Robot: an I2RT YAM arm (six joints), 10 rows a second.
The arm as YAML. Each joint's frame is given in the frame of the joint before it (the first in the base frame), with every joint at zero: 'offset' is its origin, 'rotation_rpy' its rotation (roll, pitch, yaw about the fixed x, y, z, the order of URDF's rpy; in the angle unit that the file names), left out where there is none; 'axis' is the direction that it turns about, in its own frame. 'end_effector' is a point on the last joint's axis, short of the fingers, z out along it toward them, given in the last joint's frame.
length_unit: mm
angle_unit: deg
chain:
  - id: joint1
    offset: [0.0, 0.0, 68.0]
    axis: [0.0, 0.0, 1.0]
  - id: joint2
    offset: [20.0, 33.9, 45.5]
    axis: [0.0, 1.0, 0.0]
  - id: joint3
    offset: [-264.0, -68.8, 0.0]
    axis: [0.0, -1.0, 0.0]
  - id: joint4
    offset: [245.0, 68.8, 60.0]
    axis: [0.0, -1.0, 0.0]
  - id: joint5
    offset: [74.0, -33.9, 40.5]
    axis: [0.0, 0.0, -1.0]
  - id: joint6
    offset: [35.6, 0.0, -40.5]
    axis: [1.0, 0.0, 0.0]
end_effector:
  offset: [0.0, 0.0, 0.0]
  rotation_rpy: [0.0, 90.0, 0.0]
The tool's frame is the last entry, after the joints.
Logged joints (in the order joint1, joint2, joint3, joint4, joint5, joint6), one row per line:
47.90 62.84 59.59 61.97 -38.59 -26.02
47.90 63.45 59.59 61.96 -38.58 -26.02
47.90 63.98 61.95 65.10 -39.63 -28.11
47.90 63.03 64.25 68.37 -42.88 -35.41
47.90 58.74 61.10 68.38 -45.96 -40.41
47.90 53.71 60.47 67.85 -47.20 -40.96
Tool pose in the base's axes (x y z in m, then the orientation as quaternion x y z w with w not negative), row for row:
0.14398 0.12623 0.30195 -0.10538 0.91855 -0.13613 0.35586
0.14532 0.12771 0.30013 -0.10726 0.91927 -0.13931 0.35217
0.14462 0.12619 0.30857 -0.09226 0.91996 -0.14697 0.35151
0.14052 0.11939 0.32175 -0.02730 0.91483 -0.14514 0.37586
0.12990 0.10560 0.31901 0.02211 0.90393 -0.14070 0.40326
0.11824 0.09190 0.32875 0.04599 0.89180 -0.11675 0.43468
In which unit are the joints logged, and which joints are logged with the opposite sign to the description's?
The joints are logged in degrees. Opposite sign: joint4, joint5, joint6.
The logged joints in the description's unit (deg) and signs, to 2 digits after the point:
47.90 62.84 59.59 -61.97 38.59 26.02
47.90 63.45 59.59 -61.96 38.58 26.02
47.90 63.98 61.95 -65.10 39.63 28.11
47.90 63.03 64.25 -68.37 42.88 35.41
47.90 58.74 61.10 -68.38 45.96 40.41
47.90 53.71 60.47 -67.85 47.20 40.96

